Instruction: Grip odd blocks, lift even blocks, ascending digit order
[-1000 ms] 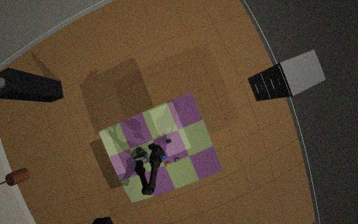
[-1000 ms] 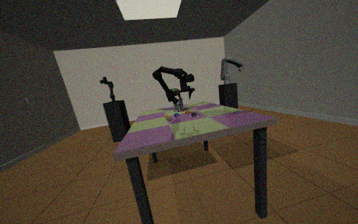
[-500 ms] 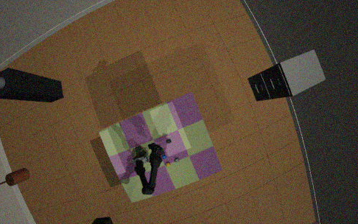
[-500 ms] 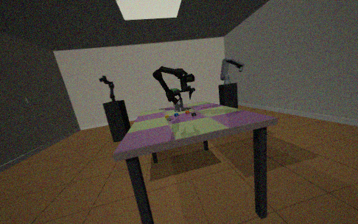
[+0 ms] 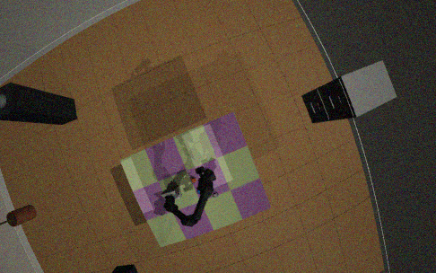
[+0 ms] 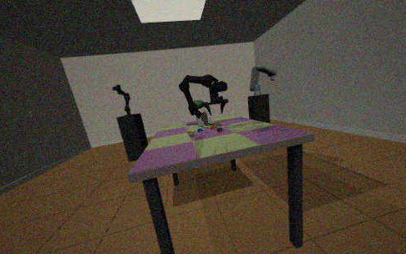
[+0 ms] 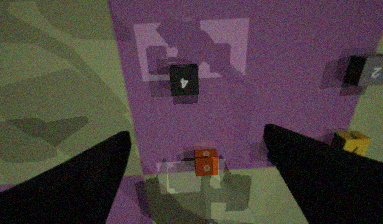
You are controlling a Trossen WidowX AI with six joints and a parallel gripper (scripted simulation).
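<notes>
Right now my gripper tip is 120 mm past the orange block, 120 mm above it and 30 mm to the left of it. Round my gripper tip: dark block 120 mm below, 10 mm to the left; then grey block 200 mm to the right, 120 mm below, 30 mm ahead; then blue block 140 mm to the right, 120 mm below, 90 mm behind.
</notes>
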